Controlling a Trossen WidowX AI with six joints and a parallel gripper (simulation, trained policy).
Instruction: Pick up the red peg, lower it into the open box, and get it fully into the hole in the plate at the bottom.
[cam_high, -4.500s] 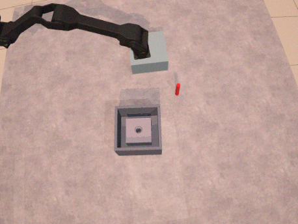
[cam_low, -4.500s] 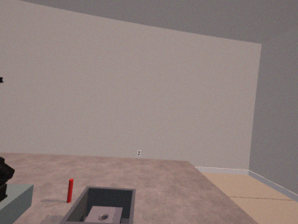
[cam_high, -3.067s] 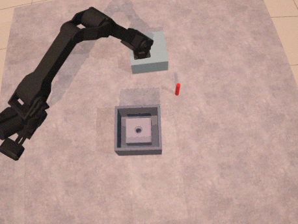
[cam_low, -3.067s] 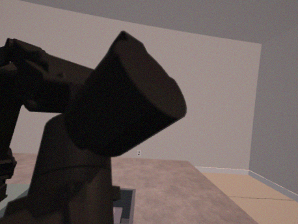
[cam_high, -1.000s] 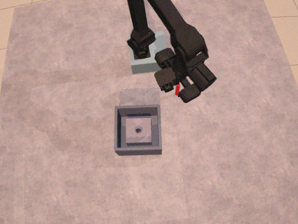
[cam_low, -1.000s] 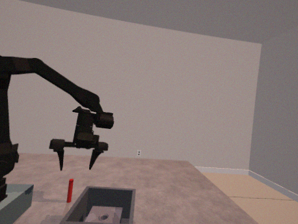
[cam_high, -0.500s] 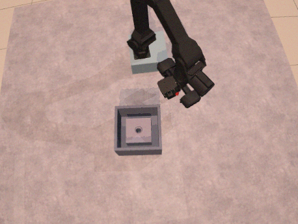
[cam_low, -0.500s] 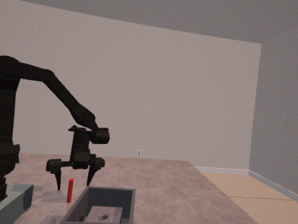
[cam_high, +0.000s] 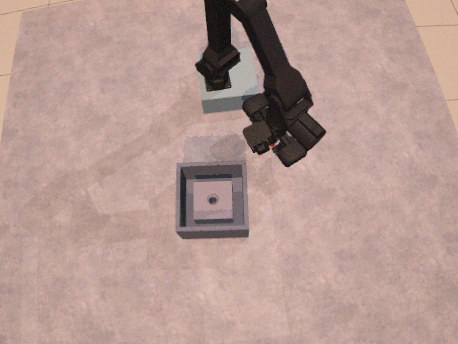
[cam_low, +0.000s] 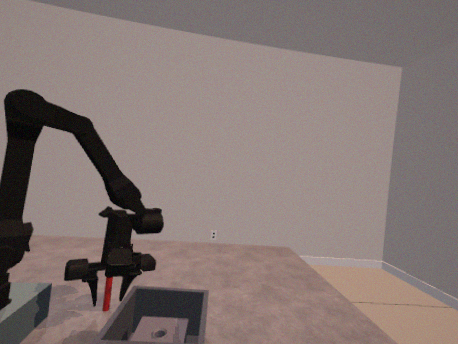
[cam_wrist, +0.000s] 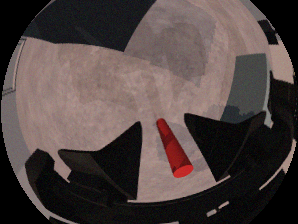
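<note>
Now: the pale plate 13 cm ahead of my gripper tip, 16 cm to the right of it and 2 cm above it. Round my gripper tip: grey box (13 cm ahead, 16 cm to the right); red peg (1 cm behind, 1 cm to the left, 2 cm above).
</note>
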